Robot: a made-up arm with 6 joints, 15 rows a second.
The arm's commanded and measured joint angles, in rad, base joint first. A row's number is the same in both.
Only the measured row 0 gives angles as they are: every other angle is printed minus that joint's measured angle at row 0.
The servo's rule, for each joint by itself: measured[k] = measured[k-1] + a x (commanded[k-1-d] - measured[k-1]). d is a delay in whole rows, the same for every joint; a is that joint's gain. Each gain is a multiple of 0.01, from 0.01 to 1. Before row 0 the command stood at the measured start. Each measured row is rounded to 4 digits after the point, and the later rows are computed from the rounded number. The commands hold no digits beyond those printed.
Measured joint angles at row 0:
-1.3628 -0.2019 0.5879 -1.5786 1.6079 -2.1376
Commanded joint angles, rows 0 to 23:
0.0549 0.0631 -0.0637 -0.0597 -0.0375 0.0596
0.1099 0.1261 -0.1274 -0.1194 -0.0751 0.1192
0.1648 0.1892 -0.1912 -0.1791 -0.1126 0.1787
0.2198 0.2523 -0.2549 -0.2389 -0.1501 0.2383
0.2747 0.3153 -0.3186 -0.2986 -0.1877 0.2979
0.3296 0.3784 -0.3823 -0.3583 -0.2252 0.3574
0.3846 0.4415 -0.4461 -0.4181 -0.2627 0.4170
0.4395 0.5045 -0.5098 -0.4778 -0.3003 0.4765
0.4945 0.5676 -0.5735 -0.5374 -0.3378 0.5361
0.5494 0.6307 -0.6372 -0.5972 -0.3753 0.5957
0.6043 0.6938 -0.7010 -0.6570 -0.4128 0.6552
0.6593 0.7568 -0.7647 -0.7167 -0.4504 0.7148
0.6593 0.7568 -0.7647 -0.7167 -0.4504 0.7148
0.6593 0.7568 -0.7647 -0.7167 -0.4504 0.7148
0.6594 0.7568 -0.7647 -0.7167 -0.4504 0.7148
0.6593 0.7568 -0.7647 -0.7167 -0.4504 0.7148
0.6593 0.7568 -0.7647 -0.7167 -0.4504 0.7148
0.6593 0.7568 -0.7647 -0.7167 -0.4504 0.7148
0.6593 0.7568 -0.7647 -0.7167 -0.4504 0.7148
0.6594 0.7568 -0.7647 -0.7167 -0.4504 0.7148
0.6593 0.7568 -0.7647 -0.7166 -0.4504 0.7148
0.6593 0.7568 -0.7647 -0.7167 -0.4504 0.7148
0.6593 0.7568 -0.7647 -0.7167 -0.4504 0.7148
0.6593 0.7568 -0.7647 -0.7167 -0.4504 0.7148
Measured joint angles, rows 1 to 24:
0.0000 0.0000 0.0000 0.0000 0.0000 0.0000
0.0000 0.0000 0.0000 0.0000 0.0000 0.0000
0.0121 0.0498 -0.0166 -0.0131 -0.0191 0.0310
0.0336 0.1101 -0.0454 -0.0365 -0.0477 0.0769
0.0625 0.1726 -0.0833 -0.0679 -0.0808 0.1298
0.0971 0.2356 -0.1279 -0.1055 -0.1161 0.1862
0.1362 0.2986 -0.1775 -0.1480 -0.1526 0.2443
0.1787 0.3616 -0.2307 -0.1943 -0.1896 0.3031
0.2240 0.4247 -0.2867 -0.2435 -0.2269 0.3623
0.2714 0.4877 -0.3447 -0.2950 -0.2643 0.4217
0.3205 0.5508 -0.4042 -0.3483 -0.3018 0.4812
0.3709 0.6139 -0.4648 -0.4031 -0.3393 0.5407
0.4222 0.6770 -0.5262 -0.4590 -0.3768 0.6002
0.4744 0.7400 -0.5882 -0.5157 -0.4143 0.6598
0.5151 0.7533 -0.6341 -0.5599 -0.4327 0.6884
0.5468 0.7561 -0.6681 -0.5944 -0.4417 0.7021
0.5716 0.7567 -0.6932 -0.6213 -0.4461 0.7087
0.5909 0.7568 -0.7118 -0.6423 -0.4483 0.7119
0.6059 0.7568 -0.7256 -0.6587 -0.4494 0.7134
0.6176 0.7568 -0.7358 -0.6715 -0.4499 0.7141
0.6268 0.7568 -0.7433 -0.6814 -0.4502 0.7145
0.6340 0.7568 -0.7489 -0.6892 -0.4503 0.7147
0.6396 0.7568 -0.7530 -0.6952 -0.4504 0.7148
0.6439 0.7568 -0.7560 -0.6999 -0.4504 0.7148
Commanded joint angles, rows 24 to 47:
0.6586 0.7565 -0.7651 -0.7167 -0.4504 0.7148
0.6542 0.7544 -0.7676 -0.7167 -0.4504 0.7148
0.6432 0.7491 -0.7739 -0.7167 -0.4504 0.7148
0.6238 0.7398 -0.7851 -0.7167 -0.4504 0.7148
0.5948 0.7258 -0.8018 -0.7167 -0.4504 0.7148
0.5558 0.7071 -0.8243 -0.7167 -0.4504 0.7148
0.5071 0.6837 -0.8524 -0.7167 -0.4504 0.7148
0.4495 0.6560 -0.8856 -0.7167 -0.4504 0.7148
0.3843 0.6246 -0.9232 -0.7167 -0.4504 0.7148
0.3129 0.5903 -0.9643 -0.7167 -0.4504 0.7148
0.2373 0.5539 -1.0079 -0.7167 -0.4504 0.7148
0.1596 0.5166 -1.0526 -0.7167 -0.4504 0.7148
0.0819 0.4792 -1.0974 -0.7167 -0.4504 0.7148
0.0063 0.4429 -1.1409 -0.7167 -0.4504 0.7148
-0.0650 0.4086 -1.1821 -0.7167 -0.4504 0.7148
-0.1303 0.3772 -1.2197 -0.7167 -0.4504 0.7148
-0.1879 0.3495 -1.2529 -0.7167 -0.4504 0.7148
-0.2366 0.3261 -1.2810 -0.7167 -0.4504 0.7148
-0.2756 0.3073 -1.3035 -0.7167 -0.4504 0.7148
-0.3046 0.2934 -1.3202 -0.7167 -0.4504 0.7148
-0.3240 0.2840 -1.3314 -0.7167 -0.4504 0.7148
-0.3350 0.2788 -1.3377 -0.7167 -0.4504 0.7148
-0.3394 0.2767 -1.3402 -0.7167 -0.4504 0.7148
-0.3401 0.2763 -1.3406 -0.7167 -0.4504 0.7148
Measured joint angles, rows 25 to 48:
0.6473 0.7568 -0.7583 -0.7036 -0.4504 0.7148
0.6499 0.7568 -0.7600 -0.7065 -0.4504 0.7148
0.6518 0.7566 -0.7613 -0.7087 -0.4504 0.7148
0.6523 0.7549 -0.7629 -0.7105 -0.4504 0.7148
0.6503 0.7503 -0.7658 -0.7119 -0.4504 0.7148
0.6445 0.7420 -0.7708 -0.7130 -0.4504 0.7148
0.6336 0.7292 -0.7789 -0.7138 -0.4504 0.7148
0.6165 0.7117 -0.7907 -0.7144 -0.4504 0.7148
0.5924 0.6896 -0.8067 -0.7149 -0.4504 0.7148
0.5610 0.6631 -0.8272 -0.7153 -0.4504 0.7148
0.5221 0.6327 -0.8522 -0.7156 -0.4504 0.7148
0.4761 0.5992 -0.8813 -0.7158 -0.4504 0.7148
0.4236 0.5634 -0.9142 -0.7160 -0.4504 0.7148
0.3655 0.5264 -0.9502 -0.7162 -0.4504 0.7148
0.3031 0.4891 -0.9885 -0.7163 -0.4504 0.7148
0.2378 0.4526 -1.0281 -0.7164 -0.4504 0.7148
0.1712 0.4178 -1.0681 -0.7165 -0.4504 0.7148
0.1049 0.3857 -1.1075 -0.7165 -0.4504 0.7148
0.0405 0.3571 -1.1453 -0.7165 -0.4504 0.7148
-0.0205 0.3326 -1.1806 -0.7165 -0.4504 0.7148
-0.0766 0.3126 -1.2126 -0.7165 -0.4504 0.7148
-0.1268 0.2974 -1.2406 -0.7165 -0.4504 0.7148
-0.1702 0.2868 -1.2642 -0.7165 -0.4504 0.7148
-0.2065 0.2805 -1.2833 -0.7165 -0.4504 0.7148

